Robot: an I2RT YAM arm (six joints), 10 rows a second.
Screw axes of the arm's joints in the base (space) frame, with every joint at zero. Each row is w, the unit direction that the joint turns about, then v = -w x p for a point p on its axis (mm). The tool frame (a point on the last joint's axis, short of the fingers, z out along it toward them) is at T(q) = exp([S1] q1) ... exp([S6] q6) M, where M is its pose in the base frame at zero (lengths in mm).
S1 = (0, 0, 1, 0, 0, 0)
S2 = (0, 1, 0, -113.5, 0, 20)
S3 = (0, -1, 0, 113.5, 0, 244)
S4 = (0, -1, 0, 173.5, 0, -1)
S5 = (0, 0, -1, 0, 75, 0)
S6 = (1, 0, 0, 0, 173.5, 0)
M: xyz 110.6 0 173.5 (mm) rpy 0 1.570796 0 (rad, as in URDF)
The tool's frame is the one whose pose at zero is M.
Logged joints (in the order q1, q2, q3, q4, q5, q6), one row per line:
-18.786 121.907 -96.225 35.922 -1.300 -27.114
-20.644 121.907 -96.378 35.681 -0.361 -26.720
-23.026 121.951 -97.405 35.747 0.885 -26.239
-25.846 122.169 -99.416 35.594 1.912 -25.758
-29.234 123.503 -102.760 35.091 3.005 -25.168
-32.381 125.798 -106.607 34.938 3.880 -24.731
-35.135 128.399 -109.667 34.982 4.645 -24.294
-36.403 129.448 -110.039 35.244 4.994 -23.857
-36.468 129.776 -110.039 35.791 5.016 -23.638
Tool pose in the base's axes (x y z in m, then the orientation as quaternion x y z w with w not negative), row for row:
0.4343 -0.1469 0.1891 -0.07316 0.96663 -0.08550 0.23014
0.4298 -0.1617 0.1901 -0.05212 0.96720 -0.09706 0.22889
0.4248 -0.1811 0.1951 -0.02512 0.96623 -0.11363 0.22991
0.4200 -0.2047 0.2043 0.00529 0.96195 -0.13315 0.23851
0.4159 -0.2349 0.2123 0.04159 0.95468 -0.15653 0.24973
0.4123 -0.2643 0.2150 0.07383 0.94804 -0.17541 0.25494
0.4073 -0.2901 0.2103 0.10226 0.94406 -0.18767 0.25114
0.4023 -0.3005 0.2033 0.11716 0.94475 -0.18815 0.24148
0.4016 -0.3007 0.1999 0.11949 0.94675 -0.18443 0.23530
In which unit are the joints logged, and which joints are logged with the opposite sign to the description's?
The joints are logged in degrees. Opposite sign: q3, q4.
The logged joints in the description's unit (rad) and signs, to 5 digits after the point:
-0.32788 2.12768 1.67944 -0.62696 -0.02269 -0.47323
-0.36031 2.12768 1.68211 -0.62275 -0.00630 -0.46635
-0.40188 2.12845 1.70004 -0.62390 0.01545 -0.45796
-0.45110 2.13225 1.73514 -0.62123 0.03337 -0.44956
-0.51023 2.15553 1.79350 -0.61245 0.05245 -0.43926
-0.56516 2.19559 1.86064 -0.60978 0.06772 -0.43164
-0.61322 2.24099 1.91405 -0.61055 0.08107 -0.42401
-0.63535 2.25929 1.92054 -0.61512 0.08716 -0.41638
-0.63649 2.26502 1.92054 -0.62467 0.08755 -0.41256

